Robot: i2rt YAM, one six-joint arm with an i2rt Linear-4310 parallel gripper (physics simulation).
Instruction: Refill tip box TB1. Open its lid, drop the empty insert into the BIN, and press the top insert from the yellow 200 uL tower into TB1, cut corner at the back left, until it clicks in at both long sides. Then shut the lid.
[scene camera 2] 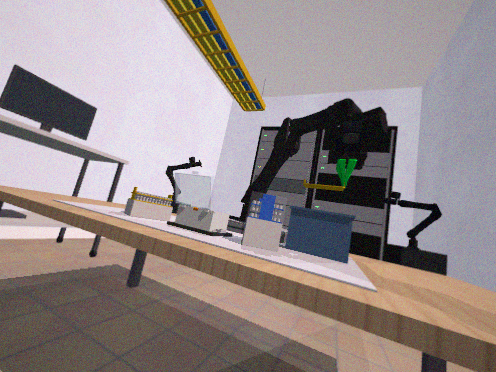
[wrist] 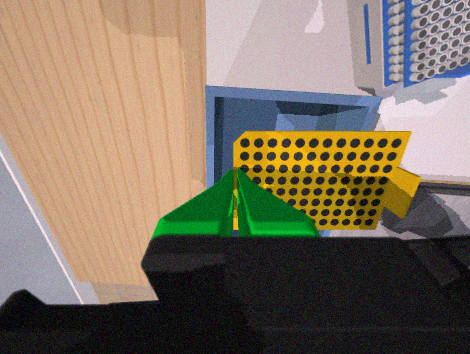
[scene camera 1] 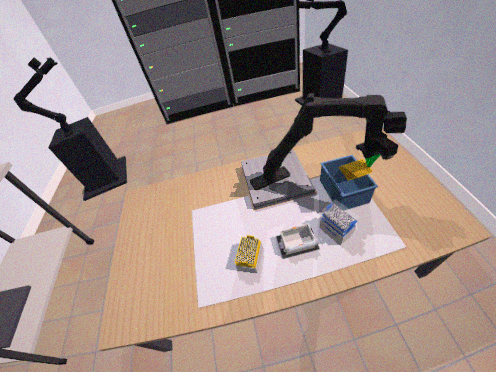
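My gripper (scene camera 1: 369, 164) (scene camera 2: 344, 184) (wrist: 235, 177) is shut on the edge of the empty yellow insert (scene camera 1: 354, 170) (scene camera 2: 322, 186) (wrist: 325, 175), near its cut corner. The perforated plate hangs roughly level above the blue bin (scene camera 1: 357, 198) (scene camera 2: 320, 235) (wrist: 295, 94), apart from its rim. Tip box TB1 (scene camera 1: 306, 245) (scene camera 2: 200, 220) stands on the mat with no insert in it. Its clear lid (scene camera 2: 194, 190) stands upright at the back in scene camera 2. The yellow tower (scene camera 1: 248, 251) (scene camera 2: 150, 208) stands left of TB1, with a tip-filled insert on top.
A blue-trimmed tip tower (scene camera 1: 339, 221) (scene camera 2: 261, 234) (wrist: 440, 40) stands between TB1 and the bin. The white mat (scene camera 1: 215, 285) lies on the wooden table (scene camera 1: 145, 250). The arm's base plate (scene camera 1: 300, 185) is behind the mat, left of the bin.
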